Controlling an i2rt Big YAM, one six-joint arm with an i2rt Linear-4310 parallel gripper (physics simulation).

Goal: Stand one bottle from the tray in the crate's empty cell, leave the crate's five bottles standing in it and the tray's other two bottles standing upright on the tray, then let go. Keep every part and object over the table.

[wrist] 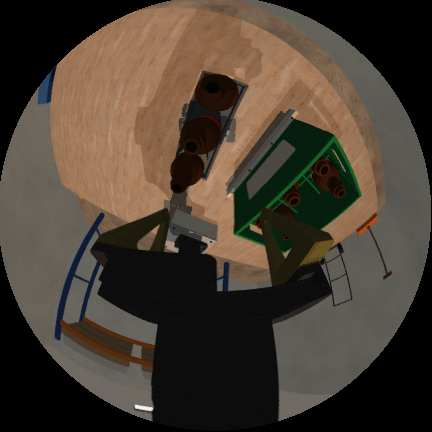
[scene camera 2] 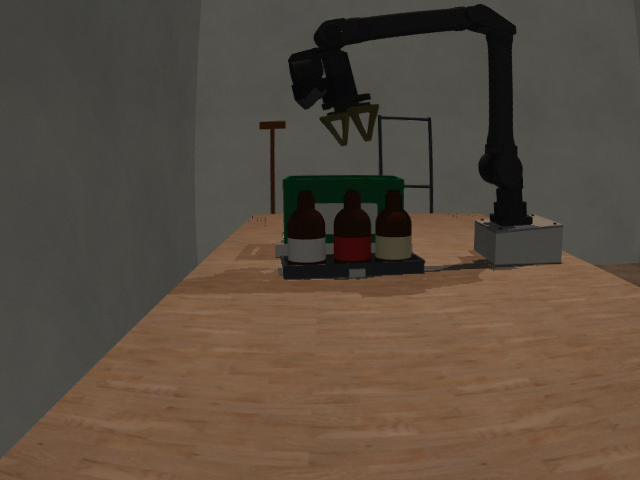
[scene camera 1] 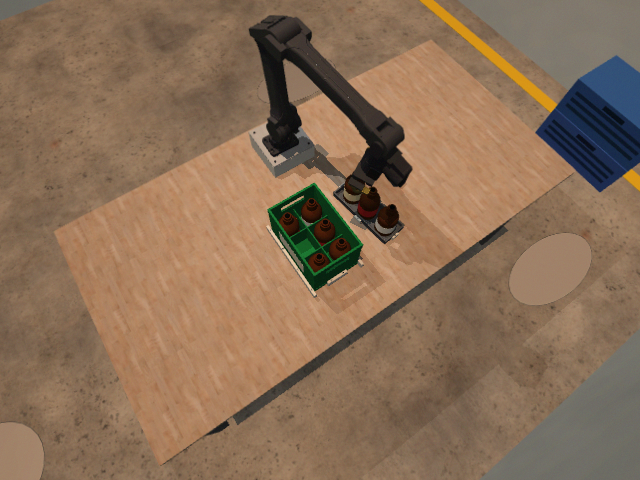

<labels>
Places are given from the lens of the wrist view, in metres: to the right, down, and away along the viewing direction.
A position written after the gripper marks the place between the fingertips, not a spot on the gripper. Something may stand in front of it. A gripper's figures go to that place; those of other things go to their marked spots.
gripper [wrist: 214, 212]: 0.00, 0.00, 0.13
white-label bottle [wrist: 216, 92]: 0.00, -0.15, 0.11
red-label bottle [wrist: 199, 135]: -0.02, -0.11, 0.17
cream-label bottle [wrist: 186, 169]: -0.05, -0.08, 0.24
The marked spots on the red-label bottle and the cream-label bottle are 0.08 m apart.
</labels>
